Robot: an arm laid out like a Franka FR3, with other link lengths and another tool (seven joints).
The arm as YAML. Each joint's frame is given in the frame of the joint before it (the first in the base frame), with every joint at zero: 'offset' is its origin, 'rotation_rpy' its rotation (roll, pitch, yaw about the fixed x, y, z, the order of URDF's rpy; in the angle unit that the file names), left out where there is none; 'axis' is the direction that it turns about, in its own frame. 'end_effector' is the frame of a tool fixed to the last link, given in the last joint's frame.
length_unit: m
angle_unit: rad
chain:
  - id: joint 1
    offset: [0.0, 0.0, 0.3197]
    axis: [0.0, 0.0, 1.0]
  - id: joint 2
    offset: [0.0, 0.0, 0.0]
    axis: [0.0, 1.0, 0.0]
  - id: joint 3
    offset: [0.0, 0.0, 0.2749]
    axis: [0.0, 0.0, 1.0]
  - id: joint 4
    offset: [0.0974, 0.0, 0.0]
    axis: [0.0, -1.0, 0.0]
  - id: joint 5
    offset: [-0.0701, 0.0, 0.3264]
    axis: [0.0, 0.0, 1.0]
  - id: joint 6
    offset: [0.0, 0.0, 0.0]
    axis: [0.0, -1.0, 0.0]
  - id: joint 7
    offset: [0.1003, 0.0, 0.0]
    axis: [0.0, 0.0, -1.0]
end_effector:
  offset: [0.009, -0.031, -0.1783]
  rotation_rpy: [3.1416, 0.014, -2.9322]
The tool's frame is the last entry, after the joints.
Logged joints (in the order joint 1, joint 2, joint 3, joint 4, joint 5, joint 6, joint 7), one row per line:
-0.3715, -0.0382, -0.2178, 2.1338, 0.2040, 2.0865, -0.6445
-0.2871, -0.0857, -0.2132, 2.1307, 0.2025, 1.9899, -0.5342
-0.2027, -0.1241, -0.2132, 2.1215, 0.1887, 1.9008, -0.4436
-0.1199, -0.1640, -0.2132, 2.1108, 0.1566, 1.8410, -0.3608
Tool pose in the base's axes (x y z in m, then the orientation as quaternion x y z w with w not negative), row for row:
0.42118, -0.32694, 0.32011, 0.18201, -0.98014, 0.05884, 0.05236
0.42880, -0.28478, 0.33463, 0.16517, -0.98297, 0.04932, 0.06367
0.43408, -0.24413, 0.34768, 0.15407, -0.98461, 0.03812, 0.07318
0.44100, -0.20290, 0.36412, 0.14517, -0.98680, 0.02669, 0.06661
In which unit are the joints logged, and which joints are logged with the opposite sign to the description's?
The joints are logged in radians. Opposite sign: joint 4, joint 5.
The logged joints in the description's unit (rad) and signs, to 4 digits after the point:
-0.3715, -0.0382, -0.2178, -2.1338, -0.2040, 2.0865, -0.6445
-0.2871, -0.0857, -0.2132, -2.1307, -0.2025, 1.9899, -0.5342
-0.2027, -0.1241, -0.2132, -2.1215, -0.1887, 1.9008, -0.4436
-0.1199, -0.1640, -0.2132, -2.1108, -0.1566, 1.8410, -0.3608

